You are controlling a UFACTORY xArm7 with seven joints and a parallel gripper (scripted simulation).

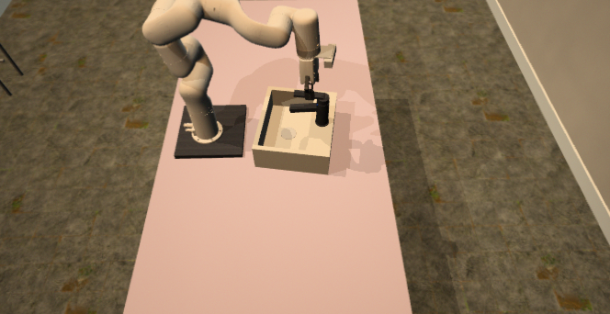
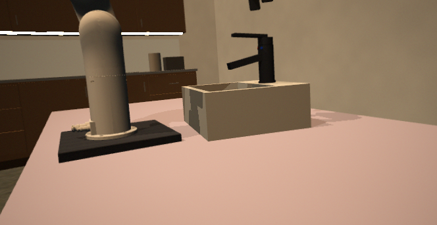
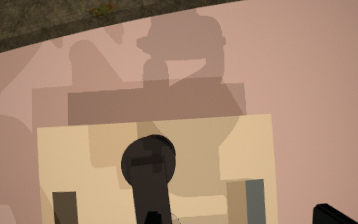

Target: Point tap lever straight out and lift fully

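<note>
The lever lies 10 mm behind my hand, 50 mm to the left of it and 80 mm below it. Round my hand: beige sink basin 80 mm behind, 60 mm to the left, 320 mm below; black mixer tap 10 mm ahead, 50 mm to the left, 130 mm below.
</note>
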